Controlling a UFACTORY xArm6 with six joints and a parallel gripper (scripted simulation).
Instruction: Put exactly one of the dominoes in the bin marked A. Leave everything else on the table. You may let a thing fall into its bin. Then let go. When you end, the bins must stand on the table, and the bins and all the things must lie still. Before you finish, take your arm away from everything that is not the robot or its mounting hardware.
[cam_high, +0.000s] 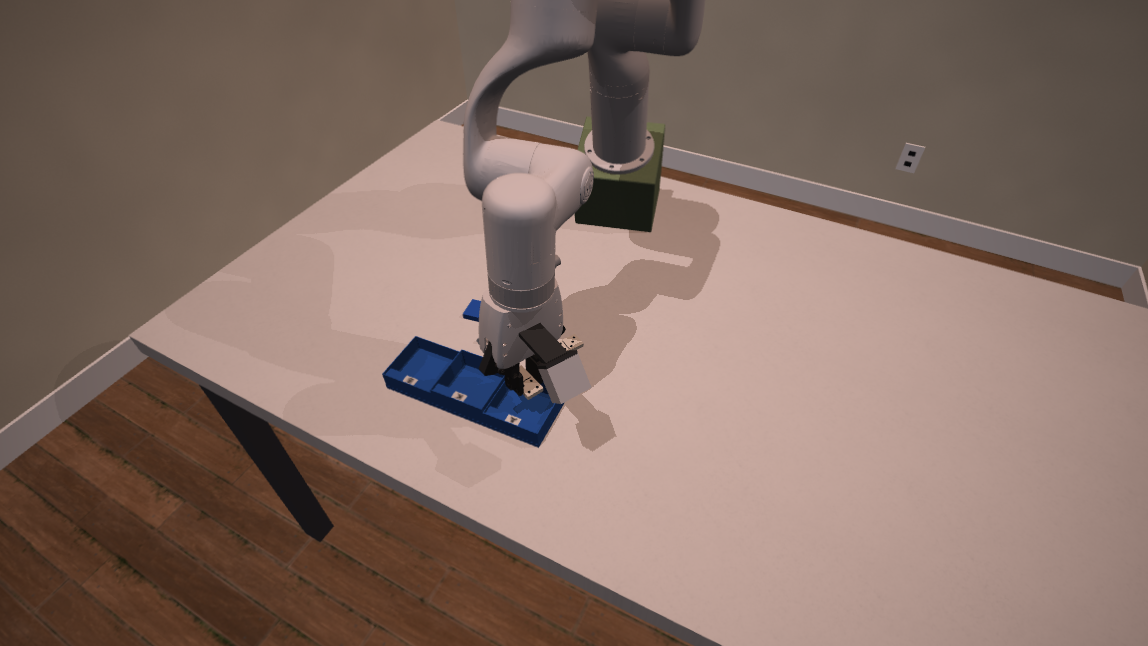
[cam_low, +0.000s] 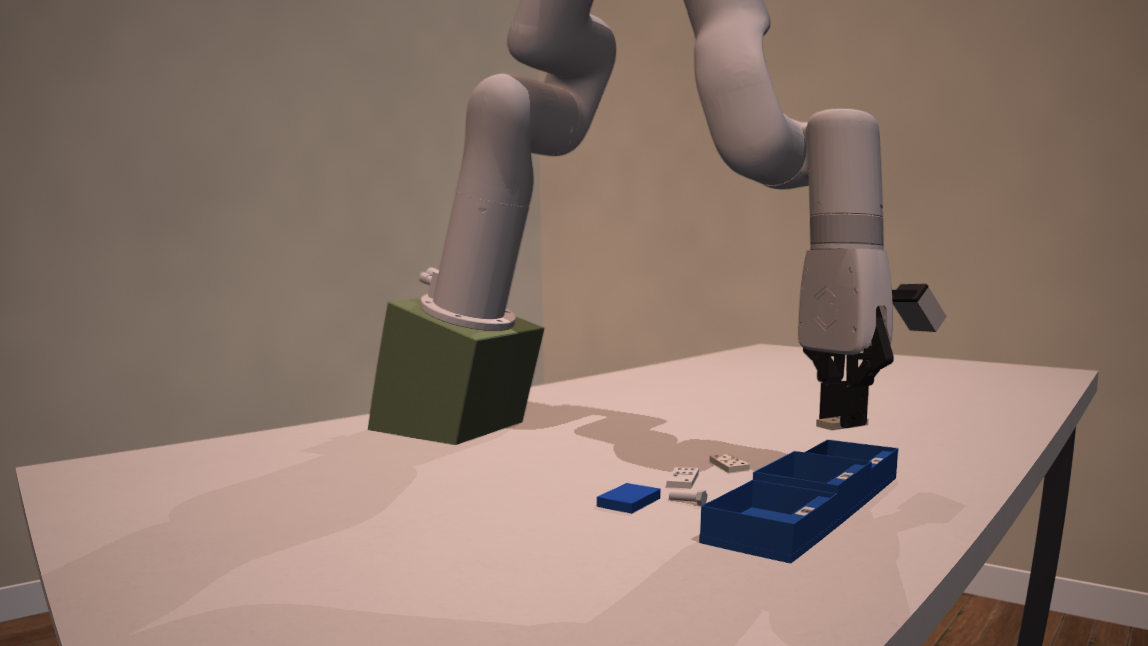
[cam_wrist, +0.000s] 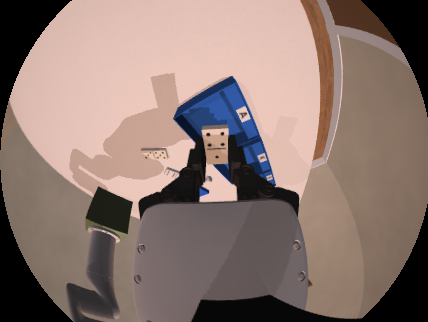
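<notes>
My gripper is now 8 cm to the left of the joined blue bins and 6 cm above it. Round my hand: white domino (2 cm below); then grey bolt (12 cm to the right, 11 cm behind, 8 cm below); then flat blue block (16 cm behind, 14 cm to the right, 8 cm below).
</notes>
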